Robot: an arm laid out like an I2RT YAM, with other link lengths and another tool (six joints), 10 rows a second.
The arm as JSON. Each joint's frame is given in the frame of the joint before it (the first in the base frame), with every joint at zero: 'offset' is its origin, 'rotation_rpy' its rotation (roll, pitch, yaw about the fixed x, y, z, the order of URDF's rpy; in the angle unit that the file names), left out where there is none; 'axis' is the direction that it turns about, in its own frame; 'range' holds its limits. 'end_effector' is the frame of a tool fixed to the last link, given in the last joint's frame.
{
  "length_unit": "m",
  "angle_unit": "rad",
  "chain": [
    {
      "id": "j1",
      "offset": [
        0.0,
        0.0,
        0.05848
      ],
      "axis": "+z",
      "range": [
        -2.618,
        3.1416
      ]
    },
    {
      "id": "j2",
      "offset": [
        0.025,
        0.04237,
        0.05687
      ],
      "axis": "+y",
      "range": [
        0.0,
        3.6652
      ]
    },
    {
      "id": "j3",
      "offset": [
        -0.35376,
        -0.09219,
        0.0
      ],
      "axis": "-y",
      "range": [
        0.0,
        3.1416
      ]
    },
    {
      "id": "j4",
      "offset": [
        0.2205,
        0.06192,
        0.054
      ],
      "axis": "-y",
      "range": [
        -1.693,
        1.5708
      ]
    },
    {
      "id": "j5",
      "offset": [
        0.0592,
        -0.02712,
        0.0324
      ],
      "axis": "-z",
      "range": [
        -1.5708,
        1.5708
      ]
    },
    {
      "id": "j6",
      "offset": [
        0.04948,
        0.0,
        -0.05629
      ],
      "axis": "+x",
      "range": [
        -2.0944,
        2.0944
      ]
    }
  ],
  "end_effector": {
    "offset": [
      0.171,
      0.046,
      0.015
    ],
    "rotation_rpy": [
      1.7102,
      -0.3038,
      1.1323
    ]
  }
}
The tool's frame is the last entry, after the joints.
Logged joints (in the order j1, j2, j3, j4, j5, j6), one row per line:
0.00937 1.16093 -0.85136 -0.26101 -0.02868 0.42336
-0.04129 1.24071 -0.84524 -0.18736 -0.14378 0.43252
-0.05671 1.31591 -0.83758 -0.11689 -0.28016 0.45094
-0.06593 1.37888 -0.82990 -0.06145 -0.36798 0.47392
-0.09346 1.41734 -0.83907 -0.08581 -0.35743 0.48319
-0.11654 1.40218 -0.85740 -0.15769 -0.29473 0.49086
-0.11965 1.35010 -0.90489 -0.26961 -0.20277 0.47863
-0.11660 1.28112 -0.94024 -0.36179 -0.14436 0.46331
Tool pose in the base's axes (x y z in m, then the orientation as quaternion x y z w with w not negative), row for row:
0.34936 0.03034 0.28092 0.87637 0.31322 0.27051 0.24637
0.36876 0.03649 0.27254 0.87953 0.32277 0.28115 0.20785
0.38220 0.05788 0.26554 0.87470 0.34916 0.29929 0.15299
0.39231 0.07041 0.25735 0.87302 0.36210 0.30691 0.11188
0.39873 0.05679 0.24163 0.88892 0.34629 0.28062 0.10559
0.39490 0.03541 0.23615 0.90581 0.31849 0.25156 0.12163
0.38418 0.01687 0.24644 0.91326 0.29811 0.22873 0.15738
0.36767 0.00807 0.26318 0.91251 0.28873 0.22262 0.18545
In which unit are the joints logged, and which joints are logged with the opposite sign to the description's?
The joints are logged in radians. Opposite sign: j3.
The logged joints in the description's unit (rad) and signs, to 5 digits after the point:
0.00937 1.16093 0.85136 -0.26101 -0.02868 0.42336
-0.04129 1.24071 0.84524 -0.18736 -0.14378 0.43252
-0.05671 1.31591 0.83758 -0.11689 -0.28016 0.45094
-0.06593 1.37888 0.82990 -0.06145 -0.36798 0.47392
-0.09346 1.41734 0.83907 -0.08581 -0.35743 0.48319
-0.11654 1.40218 0.85740 -0.15769 -0.29473 0.49086
-0.11965 1.35010 0.90489 -0.26961 -0.20277 0.47863
-0.11660 1.28112 0.94024 -0.36179 -0.14436 0.46331

